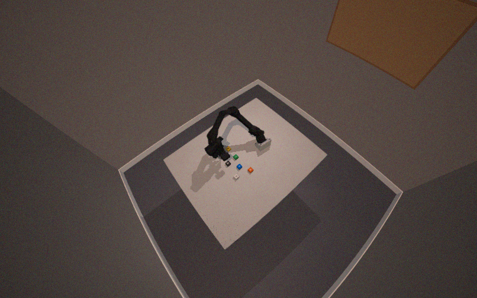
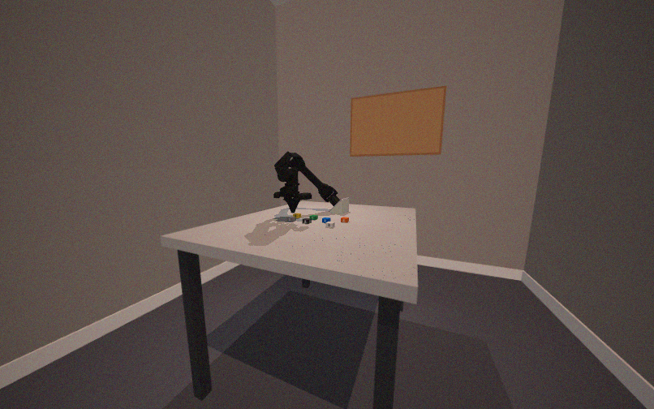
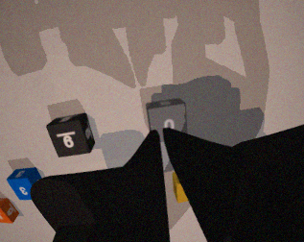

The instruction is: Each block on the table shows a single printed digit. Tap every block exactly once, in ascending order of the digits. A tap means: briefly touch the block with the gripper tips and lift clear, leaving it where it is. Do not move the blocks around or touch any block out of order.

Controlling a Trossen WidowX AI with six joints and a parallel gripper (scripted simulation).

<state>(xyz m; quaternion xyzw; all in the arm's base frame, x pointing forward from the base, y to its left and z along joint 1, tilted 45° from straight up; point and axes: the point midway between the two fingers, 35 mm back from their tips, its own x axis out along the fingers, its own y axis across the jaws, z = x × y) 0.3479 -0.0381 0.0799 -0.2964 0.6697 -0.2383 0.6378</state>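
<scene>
Now: gripper tip 10 mm to the left of the grey block and 30 mm above it. Round my gripper tip: yellow block (90 mm behind, 40 mm to the right, 30 mm below); then green block (90 mm behind, 60 mm to the left, 30 mm below); then black block (10 mm behind, 80 mm to the left, 30 mm below).
</scene>
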